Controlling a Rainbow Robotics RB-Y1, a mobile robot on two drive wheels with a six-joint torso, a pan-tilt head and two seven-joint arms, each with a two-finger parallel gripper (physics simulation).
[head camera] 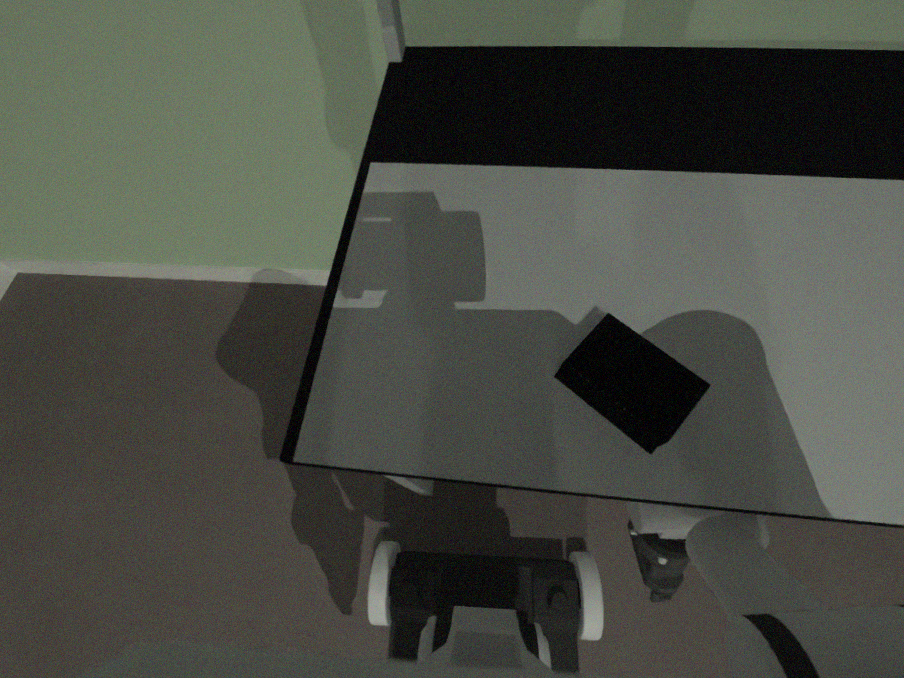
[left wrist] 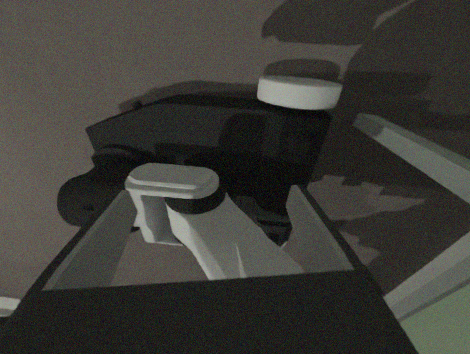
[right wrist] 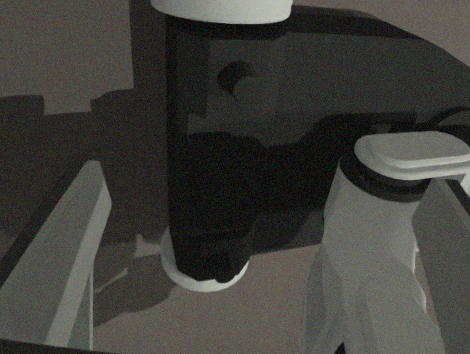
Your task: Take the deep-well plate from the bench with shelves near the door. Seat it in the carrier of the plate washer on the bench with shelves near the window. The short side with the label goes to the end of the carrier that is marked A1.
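Seen in the pictures: left gripper, between the fingertips: (left wrist: 213, 198); right gripper, between the fingertips: (head camera: 645, 563) (right wrist: 263, 191); robot's base, origin of its link: (head camera: 483, 583).
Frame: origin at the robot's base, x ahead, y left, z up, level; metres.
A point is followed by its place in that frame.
Observation:
The deep-well plate (head camera: 632, 383) {x 0.291, y -0.146, z 0.956 m} shows as a black block lying on the bench with a pale top (head camera: 525, 248) {x 0.493, y -0.045, z 0.916 m}, turned at an angle to the bench's front edge. Its label and wells cannot be made out. My left gripper (left wrist: 213, 198) {x -0.141, y 0.252, z 0.519 m} is open and empty over the floor beside the robot's base. My right gripper (right wrist: 263, 191) {x 0.104, y -0.276, z 0.552 m} is open, with nothing between its fingers, low beside the base. In the head view, part of my right arm (head camera: 774, 576) {x 0.120, y -0.242, z 0.957 m} shows at the lower right, in front of the bench and away from the plate. The plate washer and its carrier do not show.
The robot's dark wheeled base (head camera: 460, 580) {x 0.024, y 0.058, z 0.191 m} (left wrist: 200, 125) {x -0.236, y 0.179, z 0.169 m} (right wrist: 300, 85) {x -0.113, y -0.147, z 0.169 m} stands at the bench's front edge. A black strip (head camera: 620, 109) {x 0.769, y -0.205, z 0.915 m} runs along the bench's back. A grey upright (head camera: 392, 32) {x 0.913, y 0.174, z 0.966 m} rises at its back left corner, before the green wall (head camera: 182, 145) {x 1.026, y 0.812, z 0.660 m}. Pale bars (left wrist: 425, 150) {x 0.232, y 0.199, z 0.267 m} show in the left wrist view.

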